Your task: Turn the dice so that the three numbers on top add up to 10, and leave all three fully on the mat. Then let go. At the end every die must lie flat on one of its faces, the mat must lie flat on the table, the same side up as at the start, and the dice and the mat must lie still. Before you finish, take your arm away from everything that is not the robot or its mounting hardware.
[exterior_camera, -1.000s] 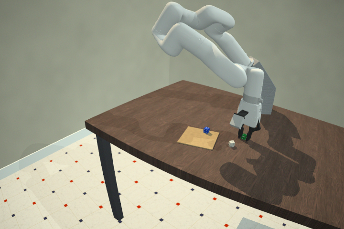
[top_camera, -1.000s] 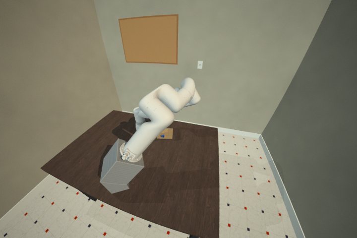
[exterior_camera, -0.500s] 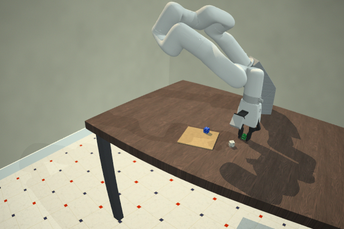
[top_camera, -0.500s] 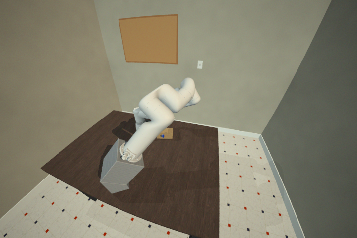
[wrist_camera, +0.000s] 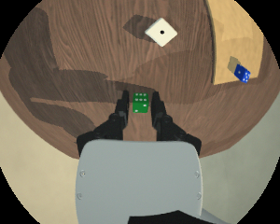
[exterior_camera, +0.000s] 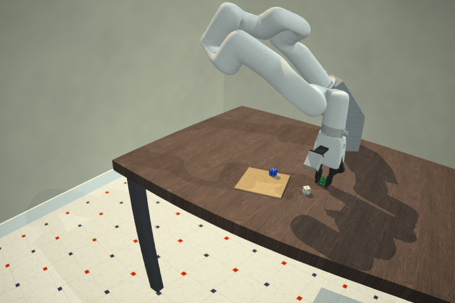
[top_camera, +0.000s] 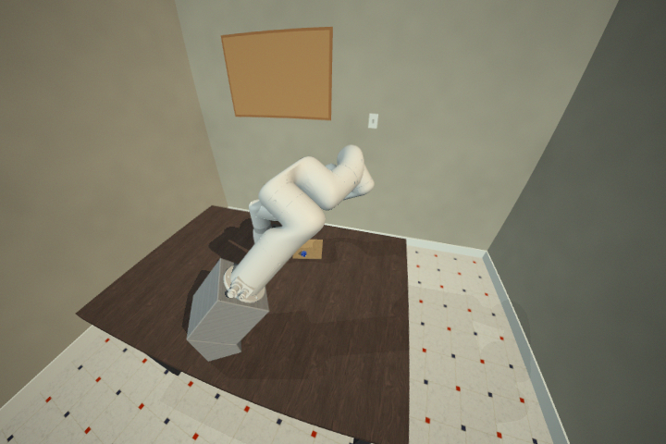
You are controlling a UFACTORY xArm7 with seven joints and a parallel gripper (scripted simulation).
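The green die lies 10 mm below my hand. The rest, counted from my hand: tan mat (180 mm to the right, 70 mm ahead, 20 mm below); white die (80 mm ahead, 50 mm to the right, 10 mm below); blue die (170 mm to the right, 20 mm ahead, 10 mm below).
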